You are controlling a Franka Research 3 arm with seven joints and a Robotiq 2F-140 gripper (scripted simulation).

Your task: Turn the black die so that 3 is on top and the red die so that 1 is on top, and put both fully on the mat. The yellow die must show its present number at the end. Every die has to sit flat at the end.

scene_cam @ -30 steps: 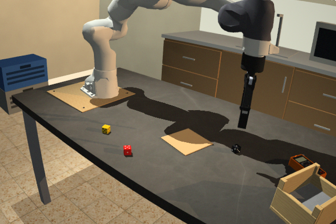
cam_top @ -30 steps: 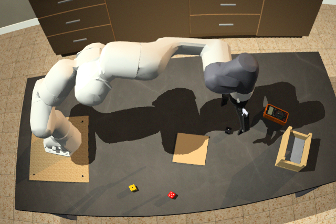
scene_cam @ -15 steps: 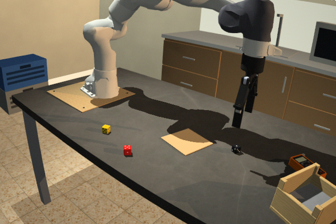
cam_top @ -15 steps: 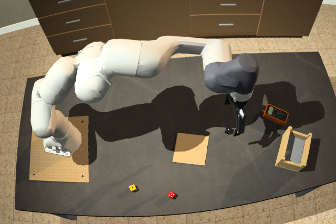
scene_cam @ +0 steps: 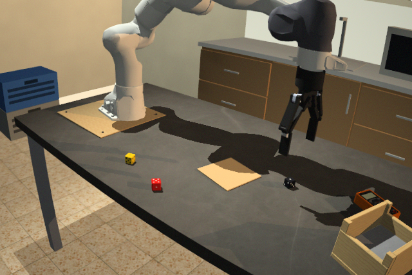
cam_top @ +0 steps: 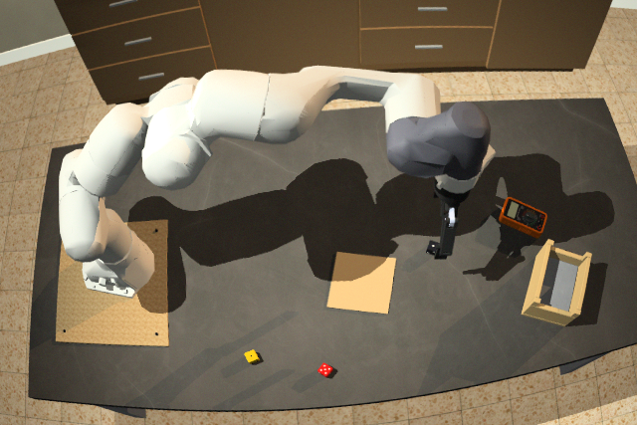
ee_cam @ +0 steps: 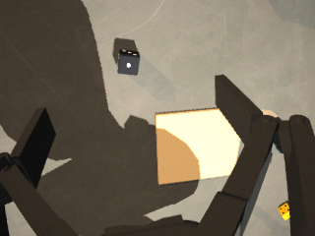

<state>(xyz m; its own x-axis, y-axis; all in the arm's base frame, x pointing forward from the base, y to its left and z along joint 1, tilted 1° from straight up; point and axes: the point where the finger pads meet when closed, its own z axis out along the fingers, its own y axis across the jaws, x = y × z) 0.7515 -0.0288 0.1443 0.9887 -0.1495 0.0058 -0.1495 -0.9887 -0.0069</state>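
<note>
The black die lies 13 cm below my hand. The rest, counted from my hand: wooden box: 30 cm ahead, 17 cm to the right, 9 cm below; then tan mat: 18 cm behind, 14 cm below, 6 cm to the right; then orange multimeter: 26 cm ahead, 13 cm below, 4 cm to the left.
</note>
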